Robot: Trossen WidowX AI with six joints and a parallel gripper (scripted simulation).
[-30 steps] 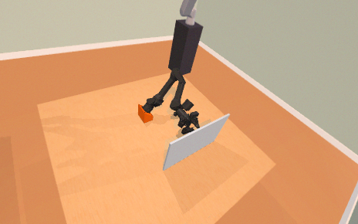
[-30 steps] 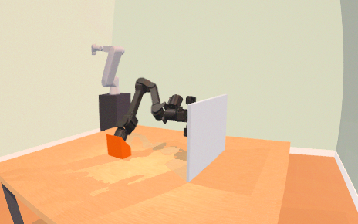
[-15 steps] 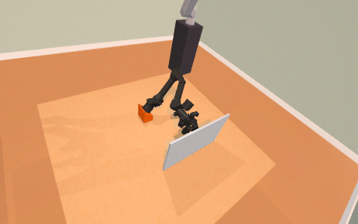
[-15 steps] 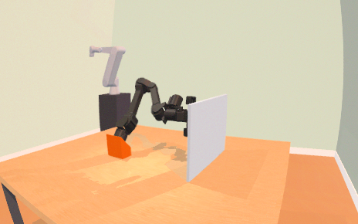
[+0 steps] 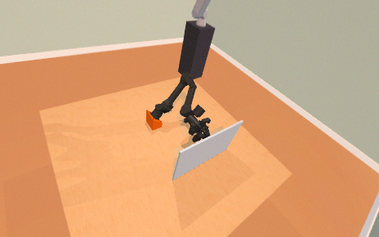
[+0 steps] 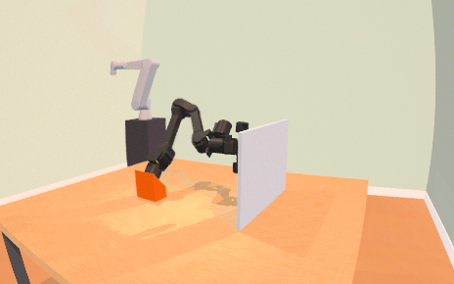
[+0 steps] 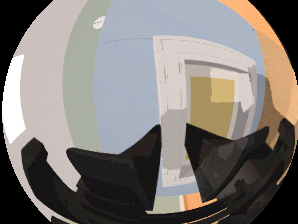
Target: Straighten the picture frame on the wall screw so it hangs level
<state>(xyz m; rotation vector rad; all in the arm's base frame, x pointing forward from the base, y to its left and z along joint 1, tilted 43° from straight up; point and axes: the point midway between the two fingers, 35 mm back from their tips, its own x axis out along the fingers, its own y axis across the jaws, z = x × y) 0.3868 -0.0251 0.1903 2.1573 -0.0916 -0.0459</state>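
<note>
My gripper tip is now 1 cm short of the picture frame and 5 cm above it. From my gripper tip the other things lie so: wall panel: 2 cm ahead, 1 cm to the right, 6 cm below.
</note>
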